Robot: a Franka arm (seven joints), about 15 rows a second.
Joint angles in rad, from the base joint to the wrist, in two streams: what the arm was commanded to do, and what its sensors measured. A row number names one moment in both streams.
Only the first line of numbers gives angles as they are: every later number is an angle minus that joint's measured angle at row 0.
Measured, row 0: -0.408 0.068 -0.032 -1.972 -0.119 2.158 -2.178
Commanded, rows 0 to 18: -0.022 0.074 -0.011 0.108 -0.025 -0.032 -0.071; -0.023 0.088 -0.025 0.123 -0.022 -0.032 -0.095; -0.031 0.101 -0.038 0.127 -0.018 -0.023 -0.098; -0.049 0.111 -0.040 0.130 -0.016 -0.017 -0.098; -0.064 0.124 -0.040 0.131 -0.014 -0.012 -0.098; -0.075 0.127 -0.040 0.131 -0.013 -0.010 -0.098; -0.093 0.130 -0.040 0.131 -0.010 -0.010 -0.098; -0.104 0.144 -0.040 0.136 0.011 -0.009 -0.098; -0.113 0.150 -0.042 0.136 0.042 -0.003 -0.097; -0.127 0.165 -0.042 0.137 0.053 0.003 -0.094; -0.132 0.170 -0.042 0.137 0.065 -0.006 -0.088; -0.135 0.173 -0.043 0.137 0.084 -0.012 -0.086; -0.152 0.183 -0.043 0.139 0.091 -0.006 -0.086; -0.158 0.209 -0.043 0.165 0.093 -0.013 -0.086; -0.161 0.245 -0.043 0.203 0.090 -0.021 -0.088; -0.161 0.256 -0.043 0.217 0.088 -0.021 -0.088; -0.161 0.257 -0.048 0.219 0.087 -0.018 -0.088; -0.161 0.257 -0.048 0.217 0.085 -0.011 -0.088; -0.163 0.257 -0.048 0.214 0.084 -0.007 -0.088
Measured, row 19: -0.151 0.236 -0.055 0.180 0.070 0.002 -0.083
